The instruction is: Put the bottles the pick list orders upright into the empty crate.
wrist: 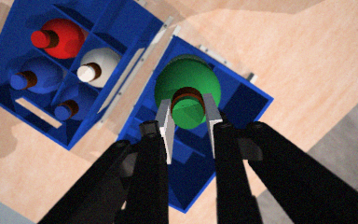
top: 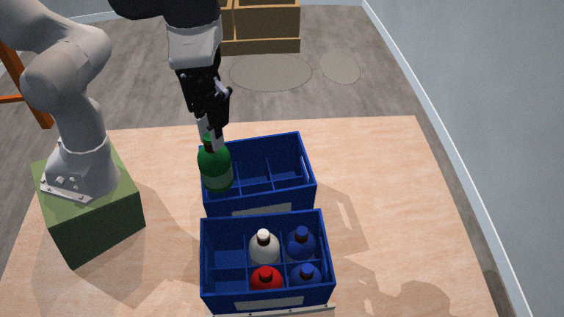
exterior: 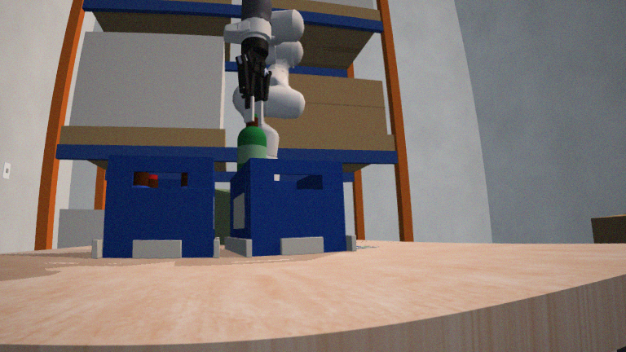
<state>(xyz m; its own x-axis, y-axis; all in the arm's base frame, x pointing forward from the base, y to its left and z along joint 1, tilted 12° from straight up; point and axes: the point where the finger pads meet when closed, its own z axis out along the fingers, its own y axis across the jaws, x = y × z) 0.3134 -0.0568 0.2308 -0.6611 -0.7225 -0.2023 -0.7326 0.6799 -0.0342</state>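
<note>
Now: hand 80 mm above the green-labelled bottle. Round my hand: red bottle (260 mm below, 220 mm to the right, 100 mm ahead); blue bottle (260 mm below, 180 mm ahead, 130 mm to the right); white bottle (260 mm below, 130 mm to the right, 100 mm ahead).
</note>
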